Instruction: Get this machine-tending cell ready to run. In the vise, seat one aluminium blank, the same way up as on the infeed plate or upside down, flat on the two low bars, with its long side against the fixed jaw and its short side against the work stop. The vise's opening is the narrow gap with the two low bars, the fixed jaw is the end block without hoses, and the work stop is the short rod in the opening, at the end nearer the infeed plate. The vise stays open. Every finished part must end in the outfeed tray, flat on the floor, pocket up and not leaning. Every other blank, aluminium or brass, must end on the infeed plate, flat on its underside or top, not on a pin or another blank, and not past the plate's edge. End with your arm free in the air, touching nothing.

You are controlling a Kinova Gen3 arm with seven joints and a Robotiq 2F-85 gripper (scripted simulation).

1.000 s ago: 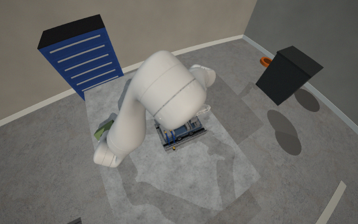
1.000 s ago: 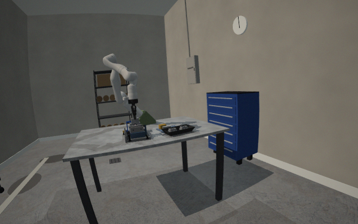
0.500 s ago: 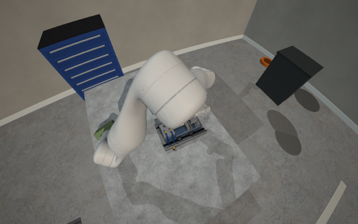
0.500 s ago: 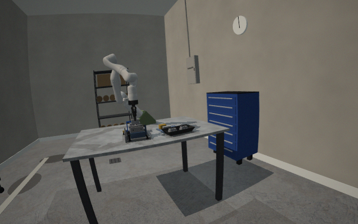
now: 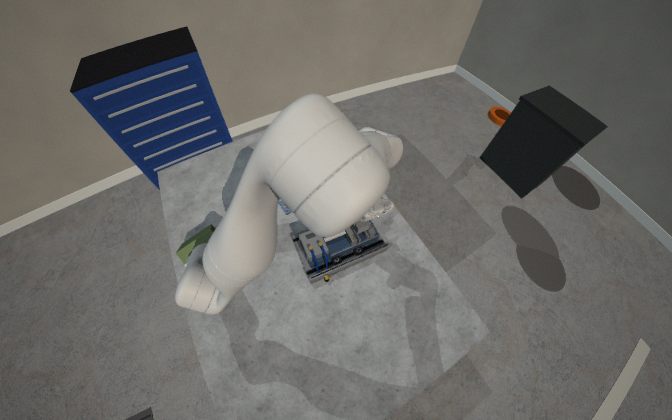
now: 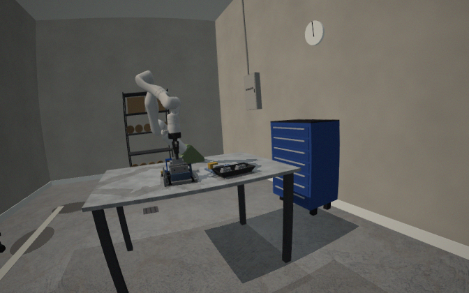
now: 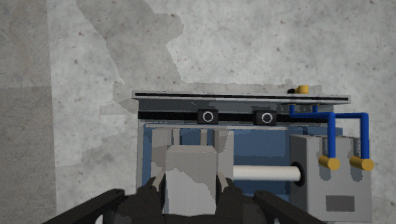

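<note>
My gripper is now 8 cm past the white rod, 7 cm above it and 3 cm to the right of it. Round my hand: brass blank 29 cm to the left, 12 cm below, 11 cm behind; then vise 11 cm below, 6 cm behind, 2 cm to the left.
</note>
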